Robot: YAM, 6 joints.
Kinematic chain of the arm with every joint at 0, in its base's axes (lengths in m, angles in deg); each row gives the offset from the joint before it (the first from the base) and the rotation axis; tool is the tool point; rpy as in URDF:
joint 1: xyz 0 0 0.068 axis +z
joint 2: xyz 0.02 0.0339 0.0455 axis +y
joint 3: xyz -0.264 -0.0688 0 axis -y
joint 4: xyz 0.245 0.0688 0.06 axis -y
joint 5: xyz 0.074 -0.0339 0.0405 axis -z
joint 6: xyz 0.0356 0 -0.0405 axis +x
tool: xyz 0 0 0 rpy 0 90 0
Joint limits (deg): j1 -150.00..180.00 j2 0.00..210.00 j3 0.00..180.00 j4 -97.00..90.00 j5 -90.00..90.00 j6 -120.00..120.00
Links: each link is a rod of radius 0.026 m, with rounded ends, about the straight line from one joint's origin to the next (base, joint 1, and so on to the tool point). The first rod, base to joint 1, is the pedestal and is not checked.
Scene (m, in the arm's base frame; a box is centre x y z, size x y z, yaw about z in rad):
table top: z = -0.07
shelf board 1: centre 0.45 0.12 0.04 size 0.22 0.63 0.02 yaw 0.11
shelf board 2: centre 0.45 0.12 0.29 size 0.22 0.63 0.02 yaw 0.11
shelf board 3: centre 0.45 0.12 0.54 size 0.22 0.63 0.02 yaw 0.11
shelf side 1: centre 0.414 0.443 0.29 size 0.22 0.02 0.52 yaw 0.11
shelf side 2: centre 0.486 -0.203 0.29 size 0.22 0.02 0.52 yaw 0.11
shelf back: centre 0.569 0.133 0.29 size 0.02 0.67 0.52 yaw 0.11
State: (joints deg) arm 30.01 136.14 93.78 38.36 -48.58 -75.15
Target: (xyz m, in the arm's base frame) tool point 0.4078 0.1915 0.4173
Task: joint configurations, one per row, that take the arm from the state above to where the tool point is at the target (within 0.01 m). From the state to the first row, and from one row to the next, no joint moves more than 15 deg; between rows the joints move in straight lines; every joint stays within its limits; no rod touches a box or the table.
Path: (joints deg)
1: 34.12 126.73 81.11 36.54 -51.15 -75.15
2: 38.24 117.32 68.44 34.72 -53.72 -75.15
3: 42.35 107.92 55.77 32.90 -56.28 -75.15
4: 46.46 98.51 43.10 31.08 -58.85 -75.15
5: 38.48 87.04 52.88 36.33 -58.72 -75.15
6: 30.49 75.57 62.66 41.58 -58.59 -75.15
7: 27.56 87.34 74.74 41.88 -55.70 -75.15
8: 24.62 99.11 86.83 42.17 -52.81 -75.15
9: 21.69 110.88 98.92 42.47 -49.92 -75.15

